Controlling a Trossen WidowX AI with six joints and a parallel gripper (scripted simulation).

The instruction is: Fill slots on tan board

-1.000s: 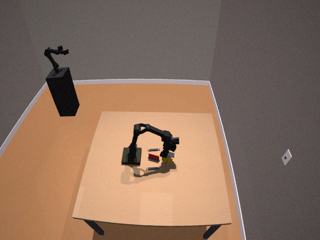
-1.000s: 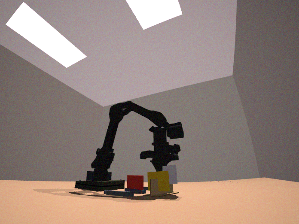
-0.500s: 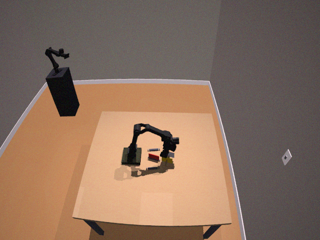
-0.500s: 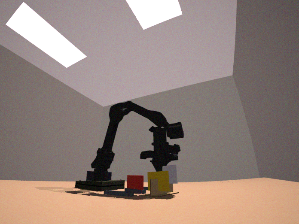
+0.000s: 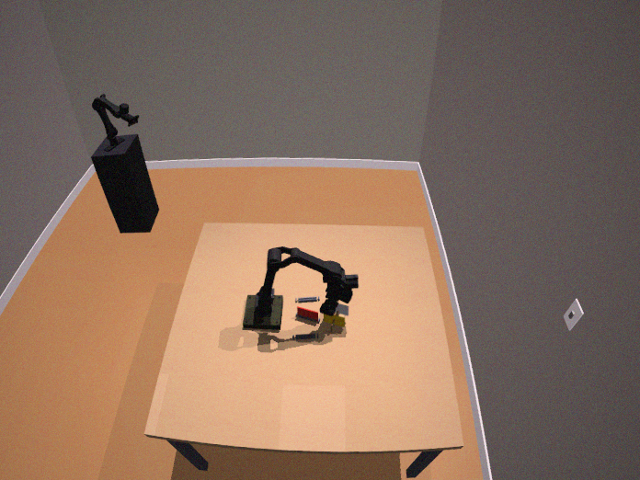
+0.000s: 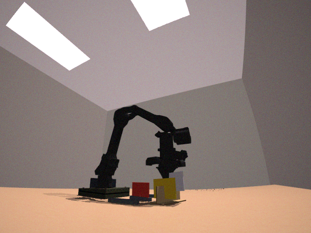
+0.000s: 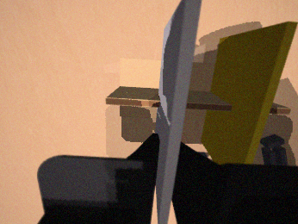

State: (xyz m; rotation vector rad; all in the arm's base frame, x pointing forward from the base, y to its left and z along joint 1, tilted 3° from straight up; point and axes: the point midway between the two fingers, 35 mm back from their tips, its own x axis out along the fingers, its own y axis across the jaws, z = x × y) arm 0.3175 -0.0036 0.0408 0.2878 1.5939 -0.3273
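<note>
My gripper tip is 2 cm short of the grey board and 1 cm to the left of it. Round my gripper tip: red board (11 cm behind, 1 cm to the right, 3 cm below); yellow board (6 cm to the right, 2 cm below); tan board (1 cm ahead, 3 cm to the right, 4 cm below).
</note>
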